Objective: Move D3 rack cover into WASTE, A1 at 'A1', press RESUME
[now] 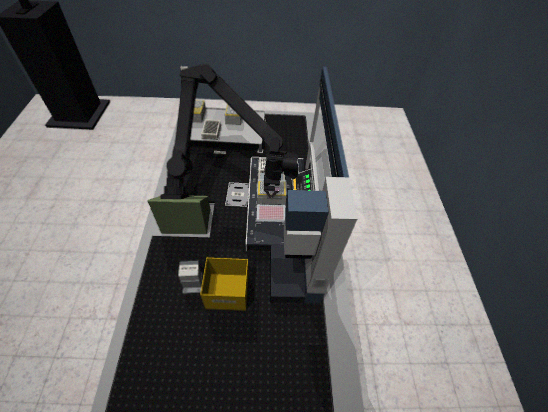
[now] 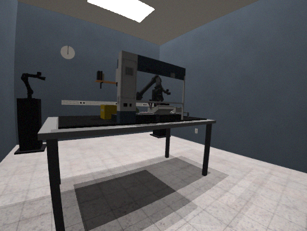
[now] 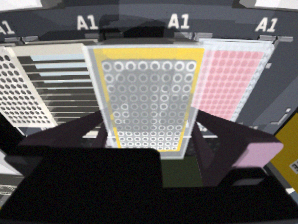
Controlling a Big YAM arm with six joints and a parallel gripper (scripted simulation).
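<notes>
The yellow-framed tip rack is 1 cm to the left of my hand, 1 cm below it and 1 cm ahead of it. The rest, counted from my hand: clear cover 1 cm above; then pink plate 10 cm to the right, 5 cm below, 1 cm ahead; then liquid handler tower 40 cm to the right, 18 cm ahead, 16 cm above.
</notes>
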